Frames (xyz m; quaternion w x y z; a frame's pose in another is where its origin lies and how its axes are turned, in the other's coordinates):
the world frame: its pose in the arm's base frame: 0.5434 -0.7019 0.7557 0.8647 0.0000 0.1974 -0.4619
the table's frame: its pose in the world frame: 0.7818 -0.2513 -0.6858 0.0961 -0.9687 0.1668 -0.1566
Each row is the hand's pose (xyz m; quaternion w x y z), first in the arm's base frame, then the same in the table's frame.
Working: the arm's base frame: its pose in the table's frame: -1.4263 0.1431 -0.1036 0.0222 -0.7915 0.6106 0.0114

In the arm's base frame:
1: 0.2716 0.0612 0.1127 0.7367 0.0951 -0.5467 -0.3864
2: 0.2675 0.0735 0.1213 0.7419 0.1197 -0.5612 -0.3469
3: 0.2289 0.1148 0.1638 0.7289 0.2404 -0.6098 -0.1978
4: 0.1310 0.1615 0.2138 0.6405 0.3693 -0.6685 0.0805
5: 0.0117 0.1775 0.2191 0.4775 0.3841 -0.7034 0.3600
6: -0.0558 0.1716 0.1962 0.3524 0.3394 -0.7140 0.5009
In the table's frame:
1: -1.4155 -0.1292 -0.2298 0.4299 -0.8107 0.1330 0.3745
2: -1.4283 -0.1280 -0.2384 0.4578 -0.7900 0.1674 0.3719
3: -1.4777 -0.0990 -0.2800 0.5810 -0.6854 0.2778 0.3398
4: -1.5473 -0.0138 -0.3265 0.7138 -0.4420 0.4442 0.3127
5: -1.5930 0.0976 -0.3268 0.7401 -0.1416 0.5654 0.3356
6: -1.6047 0.1632 -0.3007 0.7067 0.0426 0.5997 0.3730

